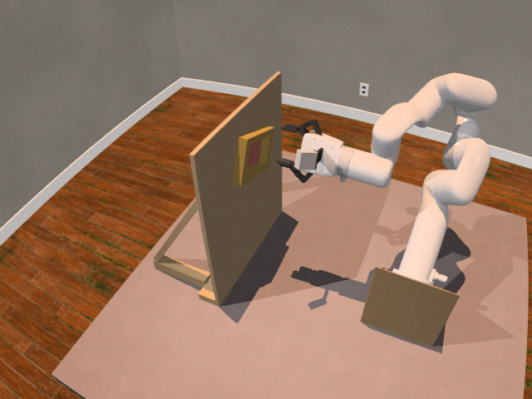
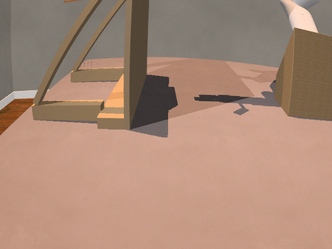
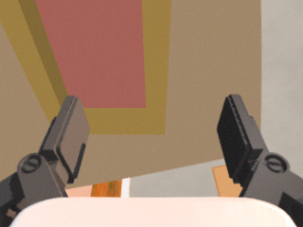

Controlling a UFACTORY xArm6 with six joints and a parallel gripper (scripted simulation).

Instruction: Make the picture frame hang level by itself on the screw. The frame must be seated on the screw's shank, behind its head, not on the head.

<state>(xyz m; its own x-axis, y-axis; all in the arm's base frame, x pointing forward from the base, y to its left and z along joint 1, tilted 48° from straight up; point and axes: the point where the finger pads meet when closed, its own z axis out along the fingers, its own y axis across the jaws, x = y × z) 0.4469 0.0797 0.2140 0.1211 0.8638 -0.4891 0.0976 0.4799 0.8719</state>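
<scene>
The picture frame lies 90 mm ahead of my hand and 50 mm below it. The rest, counted from my hand: upright wooden board (170 mm below, 110 mm ahead, 10 mm to the left).
</scene>
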